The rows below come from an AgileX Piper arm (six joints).
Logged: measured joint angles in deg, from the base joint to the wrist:
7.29 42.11 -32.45 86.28 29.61 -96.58
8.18 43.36 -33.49 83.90 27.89 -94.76
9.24 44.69 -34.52 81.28 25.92 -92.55
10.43 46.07 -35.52 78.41 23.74 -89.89
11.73 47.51 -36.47 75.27 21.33 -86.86
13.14 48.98 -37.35 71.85 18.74 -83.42
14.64 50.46 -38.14 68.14 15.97 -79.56
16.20 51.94 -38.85 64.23 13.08 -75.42
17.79 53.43 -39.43 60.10 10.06 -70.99
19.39 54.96 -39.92 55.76 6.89 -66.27
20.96 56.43 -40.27 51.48 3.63 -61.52
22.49 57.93 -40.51 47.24 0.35 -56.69
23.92 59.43 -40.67 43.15 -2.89 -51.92
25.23 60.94 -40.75 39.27 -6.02 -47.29
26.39 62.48 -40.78 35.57 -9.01 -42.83
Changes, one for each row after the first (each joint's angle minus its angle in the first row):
0.89 1.25 -1.04 -2.38 -1.72 1.82
1.95 2.58 -2.07 -5.00 -3.69 4.03
3.14 3.96 -3.07 -7.87 -5.87 6.69
4.44 5.40 -4.02 -11.01 -8.28 9.72
5.85 6.87 -4.90 -14.43 -10.87 13.16
7.35 8.35 -5.69 -18.14 -13.64 17.02
8.91 9.83 -6.40 -22.05 -16.53 21.16
10.50 11.32 -6.98 -26.18 -19.55 25.59
12.10 12.85 -7.47 -30.52 -22.72 30.31
13.67 14.32 -7.82 -34.80 -25.98 35.06
15.20 15.82 -8.06 -39.04 -29.26 39.89
16.63 17.32 -8.22 -43.13 -32.50 44.66
17.94 18.83 -8.30 -47.01 -35.63 49.29
19.10 20.37 -8.33 -50.71 -38.62 53.75

